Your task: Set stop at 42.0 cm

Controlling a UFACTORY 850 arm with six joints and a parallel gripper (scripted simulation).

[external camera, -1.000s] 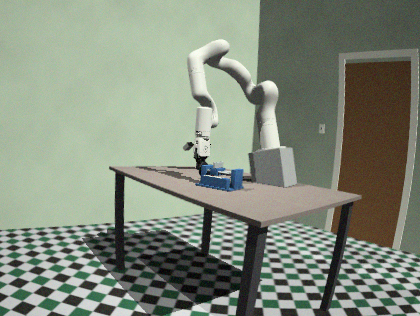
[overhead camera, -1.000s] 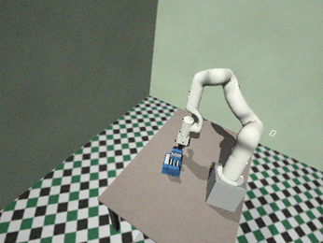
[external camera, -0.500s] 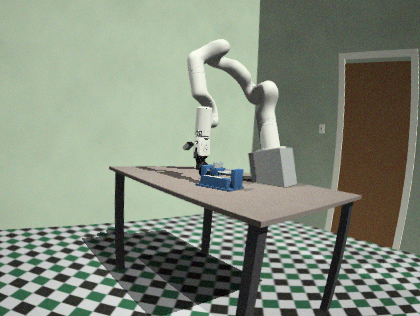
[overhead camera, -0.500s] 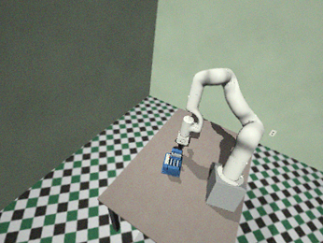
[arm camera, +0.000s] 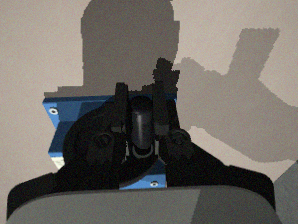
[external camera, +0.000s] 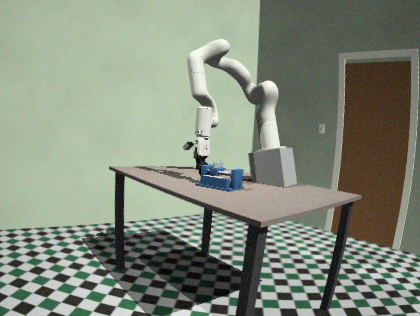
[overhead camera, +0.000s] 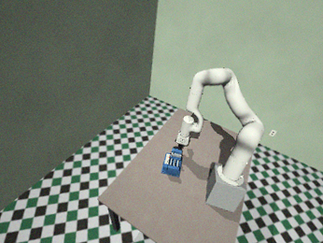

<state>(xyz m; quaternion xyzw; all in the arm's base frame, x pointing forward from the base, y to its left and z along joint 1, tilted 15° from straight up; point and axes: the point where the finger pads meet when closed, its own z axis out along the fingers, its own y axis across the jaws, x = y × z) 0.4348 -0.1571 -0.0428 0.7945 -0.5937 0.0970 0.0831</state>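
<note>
The stop block is 13 cm to the left of my hand.
</note>
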